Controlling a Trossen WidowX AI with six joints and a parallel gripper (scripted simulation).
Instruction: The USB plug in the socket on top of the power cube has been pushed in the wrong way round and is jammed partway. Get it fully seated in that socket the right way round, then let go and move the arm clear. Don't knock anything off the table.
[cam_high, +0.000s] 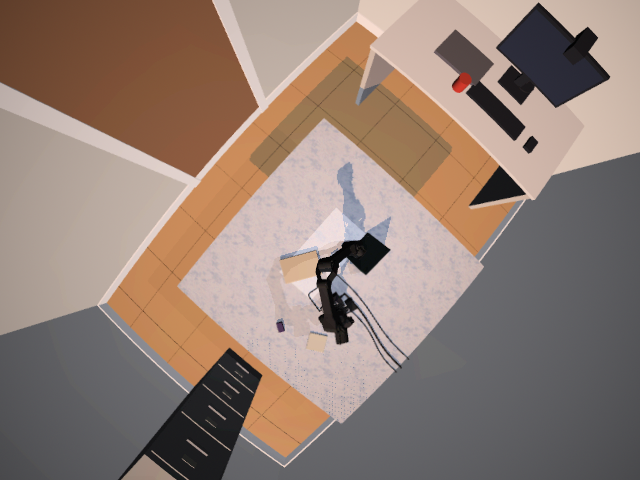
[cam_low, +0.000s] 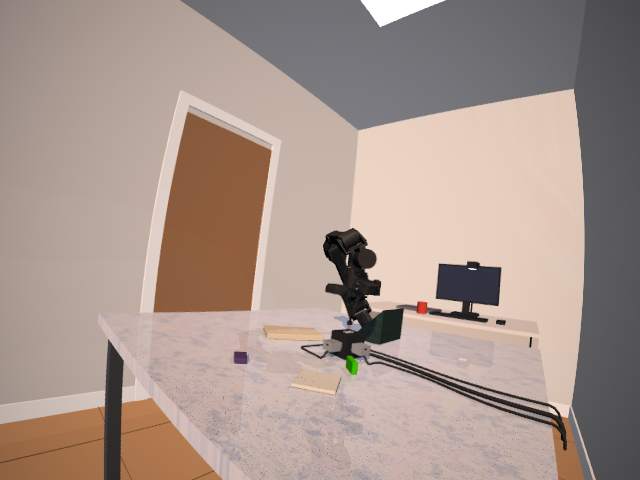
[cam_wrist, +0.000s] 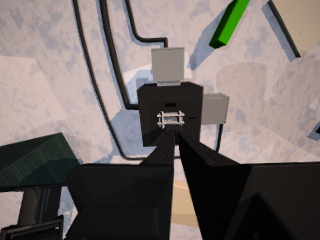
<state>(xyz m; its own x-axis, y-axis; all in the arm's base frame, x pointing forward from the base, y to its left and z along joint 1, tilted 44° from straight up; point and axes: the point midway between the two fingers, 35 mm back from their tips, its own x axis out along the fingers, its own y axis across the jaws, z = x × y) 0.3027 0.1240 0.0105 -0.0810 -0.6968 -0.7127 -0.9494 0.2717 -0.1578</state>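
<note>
The metal-rimmed socket is 60 mm below my gripper tip. Also, from my gripper tip: dark USB plug: 20 mm below; purple block: 310 mm ahead, 140 mm to the right, 120 mm below; green block: 110 mm below, 110 mm ahead, 90 mm to the left.
</note>
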